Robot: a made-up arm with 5 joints. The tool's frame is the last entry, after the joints.
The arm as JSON. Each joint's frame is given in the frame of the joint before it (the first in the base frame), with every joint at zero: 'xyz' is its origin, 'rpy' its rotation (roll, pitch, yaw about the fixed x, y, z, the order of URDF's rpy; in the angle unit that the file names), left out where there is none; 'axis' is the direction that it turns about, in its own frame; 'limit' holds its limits. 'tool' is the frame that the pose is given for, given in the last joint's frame.
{
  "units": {
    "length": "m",
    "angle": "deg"
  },
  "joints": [
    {
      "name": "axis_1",
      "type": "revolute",
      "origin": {
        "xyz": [
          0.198,
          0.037,
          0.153
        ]
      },
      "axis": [
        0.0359,
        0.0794,
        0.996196
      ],
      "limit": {
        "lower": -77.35,
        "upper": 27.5
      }
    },
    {
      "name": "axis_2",
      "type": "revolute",
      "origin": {
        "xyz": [
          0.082,
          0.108,
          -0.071
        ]
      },
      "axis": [
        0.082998,
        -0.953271,
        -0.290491
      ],
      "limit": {
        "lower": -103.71,
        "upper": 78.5
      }
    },
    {
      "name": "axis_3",
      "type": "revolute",
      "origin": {
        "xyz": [
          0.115,
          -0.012,
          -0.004
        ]
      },
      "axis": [
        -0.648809,
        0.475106,
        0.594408
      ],
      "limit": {
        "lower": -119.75,
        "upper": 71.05
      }
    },
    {
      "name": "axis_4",
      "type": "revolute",
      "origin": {
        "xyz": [
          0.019,
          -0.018,
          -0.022
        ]
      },
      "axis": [
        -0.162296,
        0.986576,
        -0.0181
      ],
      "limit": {
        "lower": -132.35,
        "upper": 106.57
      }
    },
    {
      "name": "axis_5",
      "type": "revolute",
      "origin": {
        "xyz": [
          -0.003,
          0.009,
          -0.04
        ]
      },
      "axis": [
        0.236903,
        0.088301,
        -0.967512
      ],
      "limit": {
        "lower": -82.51,
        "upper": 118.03
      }
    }
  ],
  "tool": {
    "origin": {
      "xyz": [
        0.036,
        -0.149,
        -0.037
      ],
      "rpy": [
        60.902,
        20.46,
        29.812
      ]
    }
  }
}
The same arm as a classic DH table. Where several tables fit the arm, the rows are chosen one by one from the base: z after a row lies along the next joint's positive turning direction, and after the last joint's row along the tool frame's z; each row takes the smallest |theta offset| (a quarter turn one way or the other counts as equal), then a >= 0, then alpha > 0; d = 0 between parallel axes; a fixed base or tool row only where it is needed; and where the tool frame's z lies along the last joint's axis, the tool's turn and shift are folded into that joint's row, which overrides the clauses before.
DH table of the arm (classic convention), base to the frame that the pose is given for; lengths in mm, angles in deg. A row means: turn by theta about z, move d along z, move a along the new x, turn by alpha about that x. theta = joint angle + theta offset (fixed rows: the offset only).
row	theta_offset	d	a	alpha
base (fixed)	-24.33	-1165.0	165.2	-5.00
axis_1	30.16	1223.4	95.4	111.23
axis_2	58.19	-174.8	66.3	-132.80
axis_3	21.00	-158.5	-3.7	-55.72
axis_4	28.56	5.6	-11.4	-86.21
axis_5	-36.94	117.8	-92.0	-111.25
tool (fixed)	-37.85	133.3	0.0	0.00
Joint limits (deg, base to tool): -77.35..27.50 -103.71..78.50 -119.75..71.05 -132.35..106.57 -82.51..118.03

